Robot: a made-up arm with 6 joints.
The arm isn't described. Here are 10 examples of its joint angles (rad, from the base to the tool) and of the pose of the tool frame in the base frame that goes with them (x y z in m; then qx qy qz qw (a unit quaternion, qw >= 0)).
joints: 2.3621 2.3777 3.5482 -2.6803 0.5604 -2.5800
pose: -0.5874 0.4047 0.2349 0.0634 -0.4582 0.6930 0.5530
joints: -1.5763 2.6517 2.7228 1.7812 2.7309 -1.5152
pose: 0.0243 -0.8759 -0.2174 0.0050 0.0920 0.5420 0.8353
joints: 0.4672 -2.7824 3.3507 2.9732 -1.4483 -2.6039
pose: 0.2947 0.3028 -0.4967 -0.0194 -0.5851 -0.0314 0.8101
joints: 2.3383 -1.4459 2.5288 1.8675 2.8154 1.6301
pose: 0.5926 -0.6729 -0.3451 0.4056 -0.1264 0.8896 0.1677
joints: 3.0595 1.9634 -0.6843 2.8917 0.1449 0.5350
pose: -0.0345 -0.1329 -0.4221 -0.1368 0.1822 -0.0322 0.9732
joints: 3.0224 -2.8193 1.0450 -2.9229 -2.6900 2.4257
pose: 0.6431 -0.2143 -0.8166 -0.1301 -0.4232 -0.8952 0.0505
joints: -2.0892 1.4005 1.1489 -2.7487 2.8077 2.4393
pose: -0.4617 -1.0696 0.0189 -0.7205 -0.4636 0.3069 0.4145
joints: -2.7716 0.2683 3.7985 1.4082 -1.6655 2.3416
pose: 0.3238 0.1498 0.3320 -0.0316 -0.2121 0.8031 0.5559
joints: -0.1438 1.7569 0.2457 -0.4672 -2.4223 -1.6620
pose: 0.5287 -0.2025 -0.5988 0.0878 -0.6884 0.5636 0.4481
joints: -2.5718 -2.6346 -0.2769 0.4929 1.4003 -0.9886
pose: 0.5774 0.5160 -0.0083 -0.9247 0.0733 0.2454 0.2819
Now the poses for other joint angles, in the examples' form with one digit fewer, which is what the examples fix.
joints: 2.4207 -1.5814 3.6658 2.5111 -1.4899 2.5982
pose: 0.081 -0.221 -0.366 0.387 0.217 0.731 0.518
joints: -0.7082 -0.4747 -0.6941 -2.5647 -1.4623 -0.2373
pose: 0.311 -0.112 0.439 0.843 -0.017 0.463 0.274
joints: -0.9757 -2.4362 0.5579 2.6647 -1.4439 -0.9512
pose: -0.455 0.893 -0.299 -0.294 0.724 0.486 0.392
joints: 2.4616 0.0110 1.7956 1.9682 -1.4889 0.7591
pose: 0.159 -0.198 1.280 -0.269 -0.066 0.231 0.933
